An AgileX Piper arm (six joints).
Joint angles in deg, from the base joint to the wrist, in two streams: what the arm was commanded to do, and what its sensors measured. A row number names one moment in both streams.
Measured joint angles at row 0:
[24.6 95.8 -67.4 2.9 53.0 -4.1]
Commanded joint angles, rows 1 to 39:
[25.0 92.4 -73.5 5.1 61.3 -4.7]
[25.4 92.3 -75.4 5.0 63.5 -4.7]
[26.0 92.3 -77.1 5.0 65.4 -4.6]
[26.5 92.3 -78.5 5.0 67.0 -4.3]
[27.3 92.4 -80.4 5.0 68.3 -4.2]
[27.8 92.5 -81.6 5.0 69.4 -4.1]
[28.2 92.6 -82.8 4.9 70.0 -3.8]
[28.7 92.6 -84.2 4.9 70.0 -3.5]
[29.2 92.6 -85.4 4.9 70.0 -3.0]
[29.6 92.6 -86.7 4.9 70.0 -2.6]
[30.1 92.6 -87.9 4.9 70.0 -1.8]
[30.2 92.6 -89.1 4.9 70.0 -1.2]
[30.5 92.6 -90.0 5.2 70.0 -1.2]
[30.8 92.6 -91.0 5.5 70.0 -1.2]
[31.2 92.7 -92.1 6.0 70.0 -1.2]
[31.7 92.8 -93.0 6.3 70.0 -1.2]
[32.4 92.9 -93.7 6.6 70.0 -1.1]
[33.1 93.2 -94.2 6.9 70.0 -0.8]
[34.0 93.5 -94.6 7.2 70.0 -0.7]
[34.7 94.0 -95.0 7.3 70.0 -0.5]
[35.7 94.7 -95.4 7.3 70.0 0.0]
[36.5 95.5 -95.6 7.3 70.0 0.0]
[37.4 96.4 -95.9 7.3 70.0 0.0]
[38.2 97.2 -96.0 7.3 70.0 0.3]
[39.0 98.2 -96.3 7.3 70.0 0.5]
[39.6 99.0 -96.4 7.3 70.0 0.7]
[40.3 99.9 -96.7 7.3 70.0 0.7]
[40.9 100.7 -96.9 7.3 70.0 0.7]
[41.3 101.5 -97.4 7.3 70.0 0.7]
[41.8 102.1 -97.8 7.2 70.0 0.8]
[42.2 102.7 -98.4 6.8 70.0 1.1]
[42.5 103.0 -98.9 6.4 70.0 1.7]
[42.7 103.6 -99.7 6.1 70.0 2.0]
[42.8 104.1 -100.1 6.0 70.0 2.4]
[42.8 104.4 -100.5 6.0 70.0 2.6]
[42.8 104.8 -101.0 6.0 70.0 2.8]
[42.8 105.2 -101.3 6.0 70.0 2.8]
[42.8 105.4 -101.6 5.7 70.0 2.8]
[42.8 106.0 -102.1 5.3 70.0 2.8]
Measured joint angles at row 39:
[42.6 104.7 -100.3 6.6 69.9 2.3]
